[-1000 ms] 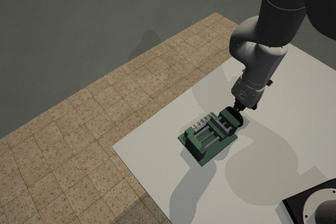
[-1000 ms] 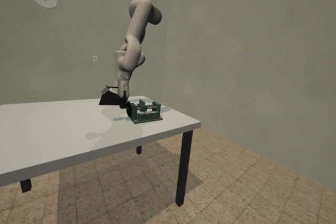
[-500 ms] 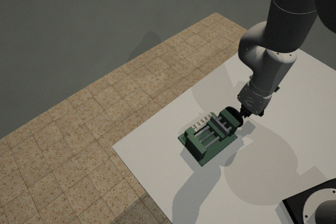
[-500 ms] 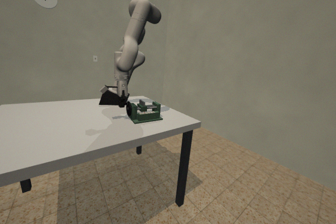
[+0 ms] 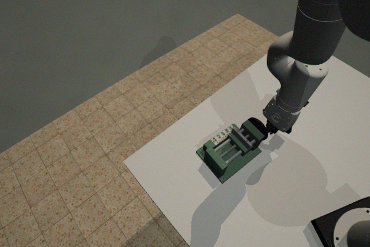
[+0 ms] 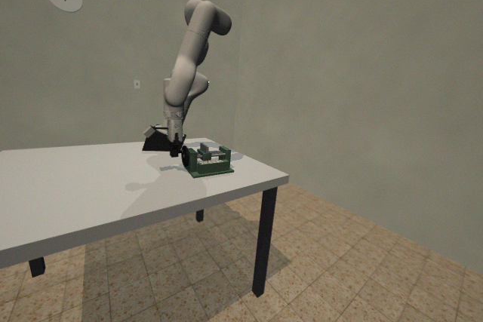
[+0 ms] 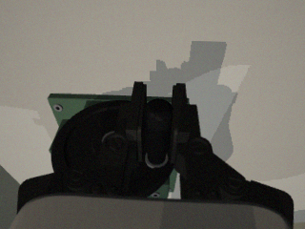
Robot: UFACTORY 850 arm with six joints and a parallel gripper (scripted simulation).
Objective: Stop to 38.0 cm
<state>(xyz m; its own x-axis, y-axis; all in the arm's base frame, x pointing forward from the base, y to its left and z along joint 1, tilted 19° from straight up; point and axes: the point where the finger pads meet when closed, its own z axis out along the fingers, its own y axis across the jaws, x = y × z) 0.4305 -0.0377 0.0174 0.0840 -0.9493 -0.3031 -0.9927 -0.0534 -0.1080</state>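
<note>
Now: hand 10 mm short of the black handwheel and 20 mm to the right of it. Also, from my hand: stop block: 30 mm ahead, 130 mm to the left.
</note>
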